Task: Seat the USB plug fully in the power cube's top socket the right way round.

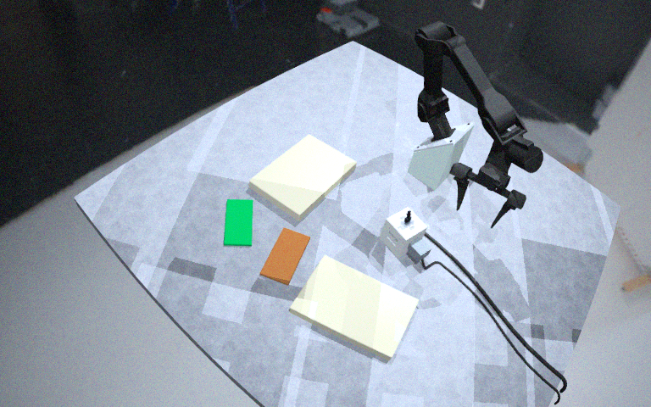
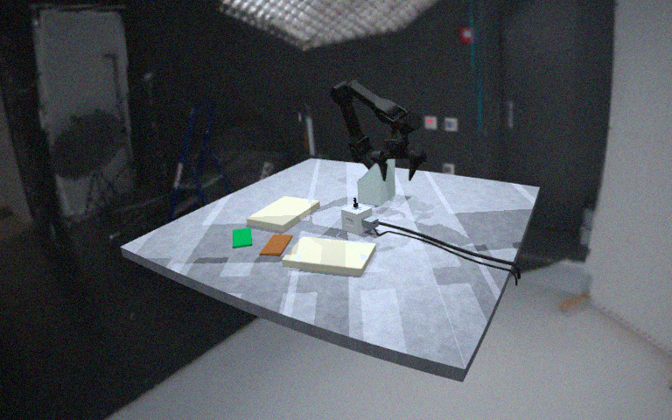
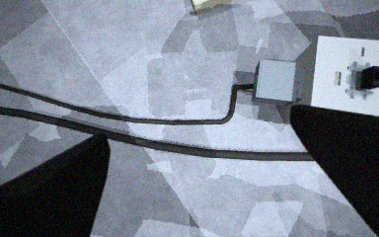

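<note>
Now: gripper tip 150 mm to the left of the dark USB plug, 90 mm above it and 10 mm short of it. Also, from my gripper tip: USB socket (140 mm to the right, 110 mm below, 20 mm ahead); orange card (350 mm to the right, 230 mm ahead, 180 mm below); green card (500 mm to the right, 220 mm ahead, 180 mm below).
</note>
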